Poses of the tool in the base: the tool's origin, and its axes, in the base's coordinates. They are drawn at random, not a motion.
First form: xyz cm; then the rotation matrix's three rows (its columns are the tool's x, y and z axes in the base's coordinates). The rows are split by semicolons.
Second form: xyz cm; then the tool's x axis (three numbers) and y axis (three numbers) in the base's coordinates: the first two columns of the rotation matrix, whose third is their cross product. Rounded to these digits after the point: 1 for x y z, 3 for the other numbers.
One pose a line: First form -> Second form
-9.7, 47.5, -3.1; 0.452, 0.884, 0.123; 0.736, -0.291, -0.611; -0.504, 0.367, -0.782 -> -9.7, 47.5, -3.1, 0.452, 0.736, -0.504, 0.884, -0.291, 0.367
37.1, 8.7, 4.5; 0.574, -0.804, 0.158; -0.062, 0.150, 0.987; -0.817, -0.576, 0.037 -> 37.1, 8.7, 4.5, 0.574, -0.062, -0.817, -0.804, 0.150, -0.576
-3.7, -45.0, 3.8; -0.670, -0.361, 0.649; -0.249, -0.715, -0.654; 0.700, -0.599, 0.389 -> -3.7, -45.0, 3.8, -0.670, -0.249, 0.700, -0.361, -0.715, -0.599
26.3, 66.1, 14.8; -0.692, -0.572, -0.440; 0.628, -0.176, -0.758; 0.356, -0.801, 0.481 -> 26.3, 66.1, 14.8, -0.692, 0.628, 0.356, -0.572, -0.176, -0.801
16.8, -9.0, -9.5; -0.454, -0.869, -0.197; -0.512, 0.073, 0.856; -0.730, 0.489, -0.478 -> 16.8, -9.0, -9.5, -0.454, -0.512, -0.730, -0.869, 0.073, 0.489
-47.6, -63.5, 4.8; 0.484, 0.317, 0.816; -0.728, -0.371, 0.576; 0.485, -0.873, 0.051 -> -47.6, -63.5, 4.8, 0.484, -0.728, 0.485, 0.317, -0.371, -0.873
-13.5, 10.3, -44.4; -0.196, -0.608, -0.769; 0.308, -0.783, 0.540; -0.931, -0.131, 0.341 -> -13.5, 10.3, -44.4, -0.196, 0.308, -0.931, -0.608, -0.783, -0.131
